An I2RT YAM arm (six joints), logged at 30 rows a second.
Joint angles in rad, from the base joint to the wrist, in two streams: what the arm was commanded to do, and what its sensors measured. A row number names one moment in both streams.
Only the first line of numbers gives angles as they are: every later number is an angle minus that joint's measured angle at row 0.
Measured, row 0:
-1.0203 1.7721 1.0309 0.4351 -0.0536 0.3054
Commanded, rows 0 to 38:
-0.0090 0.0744 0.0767 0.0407 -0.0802 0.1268
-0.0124 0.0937 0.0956 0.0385 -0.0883 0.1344
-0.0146 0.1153 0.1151 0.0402 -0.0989 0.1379
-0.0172 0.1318 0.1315 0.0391 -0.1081 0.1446
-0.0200 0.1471 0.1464 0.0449 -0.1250 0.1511
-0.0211 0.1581 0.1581 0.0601 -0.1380 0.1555
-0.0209 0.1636 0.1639 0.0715 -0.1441 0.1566
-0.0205 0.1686 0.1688 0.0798 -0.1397 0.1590
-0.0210 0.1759 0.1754 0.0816 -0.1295 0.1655
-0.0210 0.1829 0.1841 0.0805 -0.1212 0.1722
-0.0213 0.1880 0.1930 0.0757 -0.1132 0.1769
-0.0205 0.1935 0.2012 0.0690 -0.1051 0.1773
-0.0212 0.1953 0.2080 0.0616 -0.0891 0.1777
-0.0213 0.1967 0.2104 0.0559 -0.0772 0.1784
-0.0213 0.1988 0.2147 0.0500 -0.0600 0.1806
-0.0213 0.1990 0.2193 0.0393 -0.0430 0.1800
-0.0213 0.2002 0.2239 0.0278 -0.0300 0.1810
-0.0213 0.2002 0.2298 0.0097 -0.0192 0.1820
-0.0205 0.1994 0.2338 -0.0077 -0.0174 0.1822
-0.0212 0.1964 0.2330 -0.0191 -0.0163 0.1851
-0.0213 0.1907 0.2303 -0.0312 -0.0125 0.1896
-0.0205 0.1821 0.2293 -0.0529 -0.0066 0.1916
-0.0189 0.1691 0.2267 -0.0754 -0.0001 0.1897
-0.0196 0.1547 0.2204 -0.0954 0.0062 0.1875
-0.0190 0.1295 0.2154 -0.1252 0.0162 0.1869
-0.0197 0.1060 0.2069 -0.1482 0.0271 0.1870
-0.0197 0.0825 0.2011 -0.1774 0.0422 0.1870
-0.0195 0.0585 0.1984 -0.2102 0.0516 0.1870
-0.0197 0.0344 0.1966 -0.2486 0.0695 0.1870
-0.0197 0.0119 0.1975 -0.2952 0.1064 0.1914
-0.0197 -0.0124 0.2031 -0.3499 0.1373 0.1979
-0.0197 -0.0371 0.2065 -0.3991 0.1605 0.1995
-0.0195 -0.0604 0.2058 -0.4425 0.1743 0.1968
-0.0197 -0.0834 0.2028 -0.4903 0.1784 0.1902
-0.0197 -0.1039 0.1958 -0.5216 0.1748 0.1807
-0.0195 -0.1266 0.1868 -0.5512 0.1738 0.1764
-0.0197 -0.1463 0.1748 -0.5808 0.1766 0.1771
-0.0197 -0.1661 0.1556 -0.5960 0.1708 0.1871
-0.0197 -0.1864 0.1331 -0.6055 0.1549 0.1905
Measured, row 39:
-0.0156 -0.1163 0.1892 -0.4704 0.1343 0.1850
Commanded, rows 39 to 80:
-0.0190 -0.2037 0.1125 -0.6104 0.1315 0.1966
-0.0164 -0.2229 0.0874 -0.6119 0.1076 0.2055
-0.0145 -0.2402 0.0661 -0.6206 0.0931 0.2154
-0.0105 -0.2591 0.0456 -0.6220 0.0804 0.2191
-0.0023 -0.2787 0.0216 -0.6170 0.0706 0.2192
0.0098 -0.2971 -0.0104 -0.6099 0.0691 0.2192
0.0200 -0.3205 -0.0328 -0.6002 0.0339 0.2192
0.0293 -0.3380 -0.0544 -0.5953 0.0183 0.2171
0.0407 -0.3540 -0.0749 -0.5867 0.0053 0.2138
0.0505 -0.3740 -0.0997 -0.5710 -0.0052 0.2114
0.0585 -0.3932 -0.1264 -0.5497 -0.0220 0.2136
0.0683 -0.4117 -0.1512 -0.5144 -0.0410 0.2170
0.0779 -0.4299 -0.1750 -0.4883 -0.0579 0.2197
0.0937 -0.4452 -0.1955 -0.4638 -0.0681 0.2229
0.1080 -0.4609 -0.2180 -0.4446 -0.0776 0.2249
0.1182 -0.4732 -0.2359 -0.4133 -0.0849 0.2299
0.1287 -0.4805 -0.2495 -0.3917 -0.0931 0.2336
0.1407 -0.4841 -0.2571 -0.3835 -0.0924 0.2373
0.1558 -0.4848 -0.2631 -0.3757 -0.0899 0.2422
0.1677 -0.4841 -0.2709 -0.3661 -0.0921 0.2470
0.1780 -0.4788 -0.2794 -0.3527 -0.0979 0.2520
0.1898 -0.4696 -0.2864 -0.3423 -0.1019 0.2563
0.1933 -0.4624 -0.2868 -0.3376 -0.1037 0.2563
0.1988 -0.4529 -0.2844 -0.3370 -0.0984 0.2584
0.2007 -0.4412 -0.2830 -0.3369 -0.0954 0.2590
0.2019 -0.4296 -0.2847 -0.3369 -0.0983 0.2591
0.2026 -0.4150 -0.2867 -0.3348 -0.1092 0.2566
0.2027 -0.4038 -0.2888 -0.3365 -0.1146 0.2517
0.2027 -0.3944 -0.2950 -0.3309 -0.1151 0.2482
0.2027 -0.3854 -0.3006 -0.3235 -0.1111 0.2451
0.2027 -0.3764 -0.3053 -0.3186 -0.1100 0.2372
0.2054 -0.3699 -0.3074 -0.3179 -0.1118 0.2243
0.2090 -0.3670 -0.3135 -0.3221 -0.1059 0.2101
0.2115 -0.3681 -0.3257 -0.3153 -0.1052 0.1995
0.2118 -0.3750 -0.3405 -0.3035 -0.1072 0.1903
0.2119 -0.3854 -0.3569 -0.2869 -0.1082 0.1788
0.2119 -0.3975 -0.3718 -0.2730 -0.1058 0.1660
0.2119 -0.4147 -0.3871 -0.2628 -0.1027 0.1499
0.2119 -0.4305 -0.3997 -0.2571 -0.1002 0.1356
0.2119 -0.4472 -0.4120 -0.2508 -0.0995 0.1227
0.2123 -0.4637 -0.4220 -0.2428 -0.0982 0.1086
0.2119 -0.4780 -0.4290 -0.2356 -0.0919 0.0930
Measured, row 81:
0.2076 -0.4051 -0.4009 -0.3342 -0.1034 0.1697
